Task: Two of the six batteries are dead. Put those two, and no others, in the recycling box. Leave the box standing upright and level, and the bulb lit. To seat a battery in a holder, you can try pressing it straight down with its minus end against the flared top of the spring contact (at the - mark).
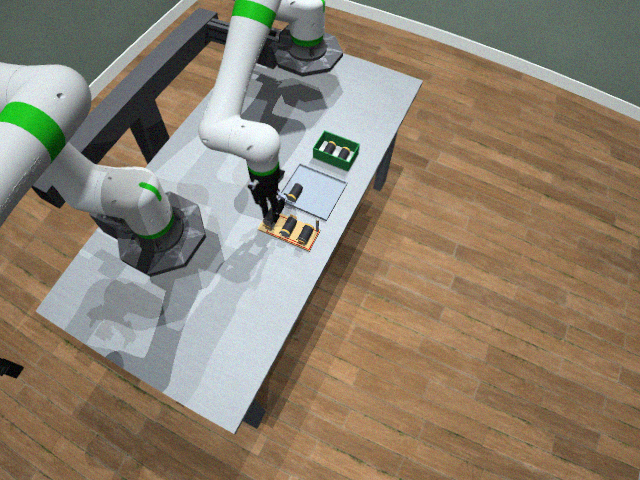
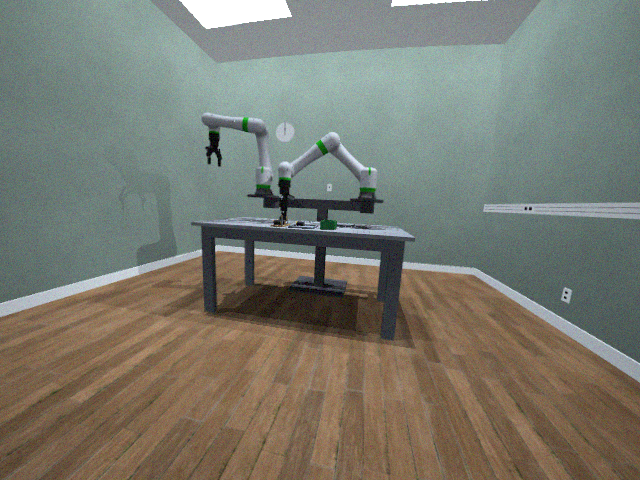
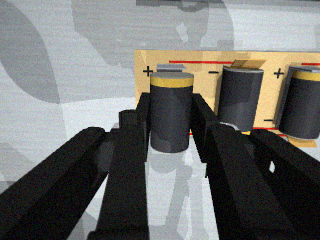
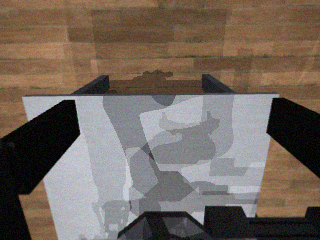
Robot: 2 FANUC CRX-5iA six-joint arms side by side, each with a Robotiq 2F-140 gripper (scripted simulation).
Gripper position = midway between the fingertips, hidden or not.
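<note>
Left gripper (image 1: 271,217), visible also in image 3 (image 3: 170,107); right gripper (image 4: 173,116). A green recycling box (image 1: 326,136) is visible; the box is out of frame in image 3 and it is out of frame in image 4. Also present: a tray (image 1: 321,191), a battery (image 3: 240,88) and a battery (image 3: 171,93).
</note>
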